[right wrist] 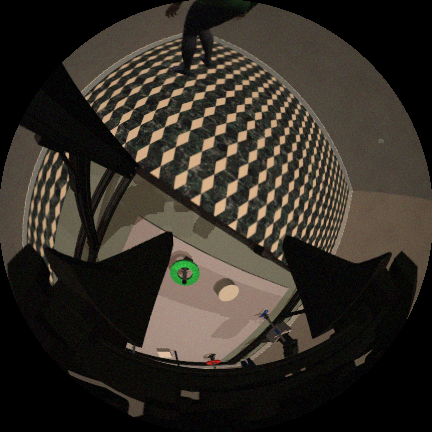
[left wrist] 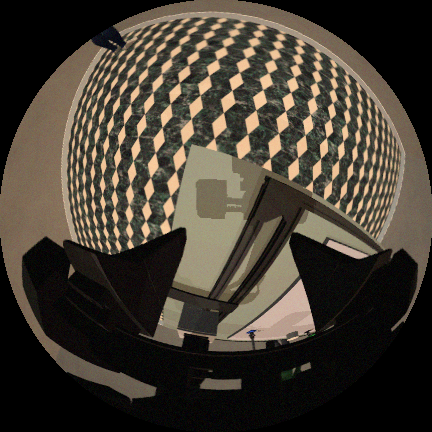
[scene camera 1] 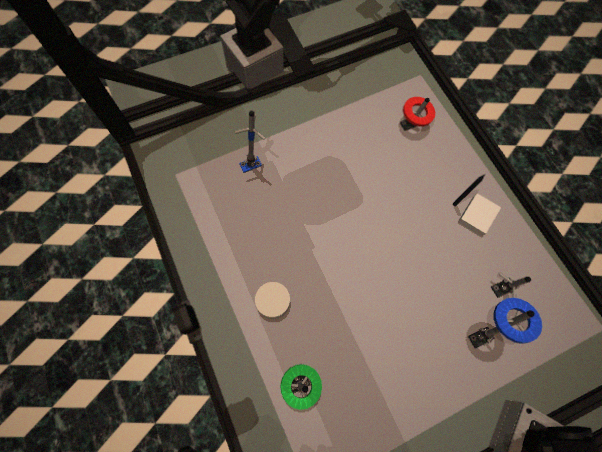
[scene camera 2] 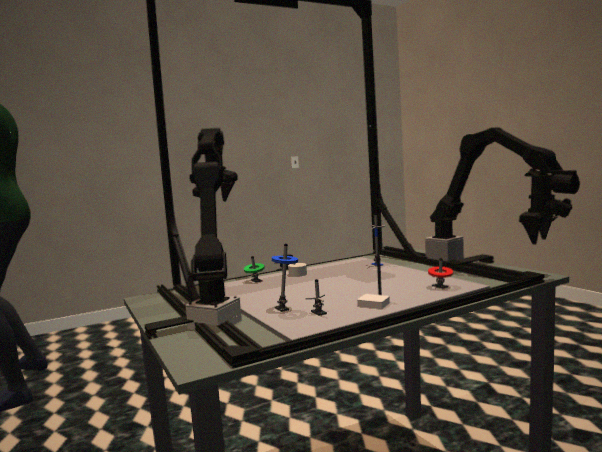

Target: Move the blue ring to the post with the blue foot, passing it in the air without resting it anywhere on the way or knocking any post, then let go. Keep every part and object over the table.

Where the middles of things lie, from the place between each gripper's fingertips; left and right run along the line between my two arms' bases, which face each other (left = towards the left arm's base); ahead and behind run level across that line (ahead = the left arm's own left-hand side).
Scene:
My right hand is 140 mm short of the green ring (scene camera 1: 308, 401), 50 mm to the right of it and 210 mm above it. The rest, counted from my right hand: blue ring (scene camera 1: 534, 328): 480 mm ahead, 40 mm to the right, 120 mm below.
Now: the blue ring 310 mm behind my left hand, 740 mm to the right of it and 30 mm above it. Round my left hand: green ring: 650 mm behind, 640 mm to the right, 60 mm below.

